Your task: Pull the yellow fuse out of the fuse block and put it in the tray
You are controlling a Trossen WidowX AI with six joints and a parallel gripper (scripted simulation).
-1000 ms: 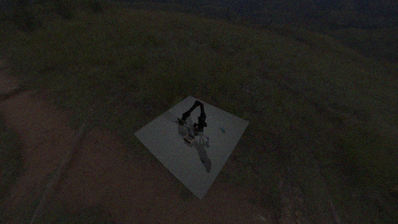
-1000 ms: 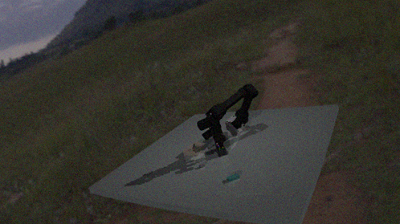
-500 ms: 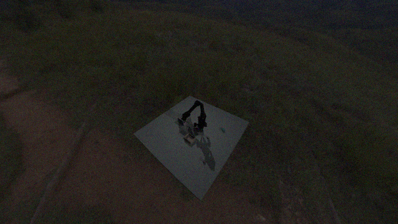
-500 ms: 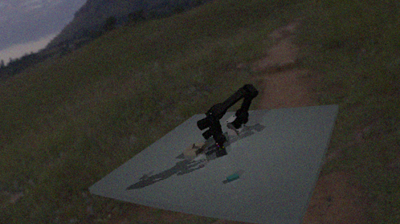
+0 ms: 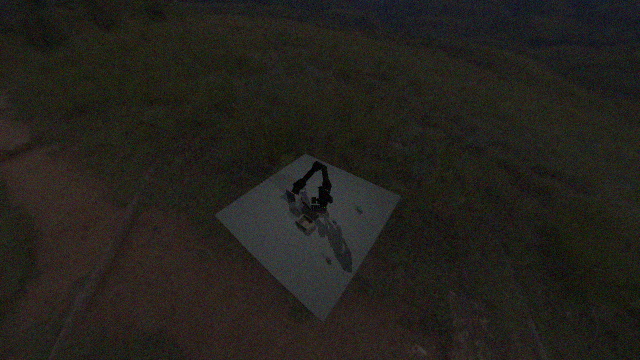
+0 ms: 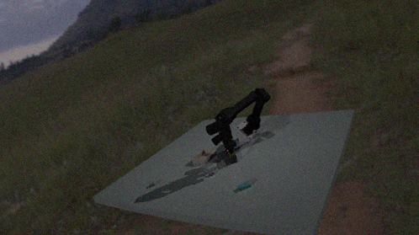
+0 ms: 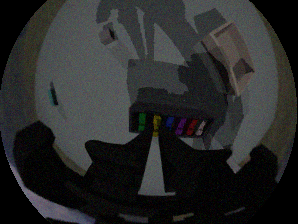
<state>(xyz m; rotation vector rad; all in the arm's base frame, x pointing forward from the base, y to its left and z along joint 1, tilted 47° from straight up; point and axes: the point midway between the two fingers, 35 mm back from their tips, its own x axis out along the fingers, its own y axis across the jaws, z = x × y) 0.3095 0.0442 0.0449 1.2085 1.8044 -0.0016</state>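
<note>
The square tray lies 210 mm to the right of my gripper tip, 40 mm below it and 10 mm behind it. Round my gripper tip: yellow fuse 10 mm below.
</note>
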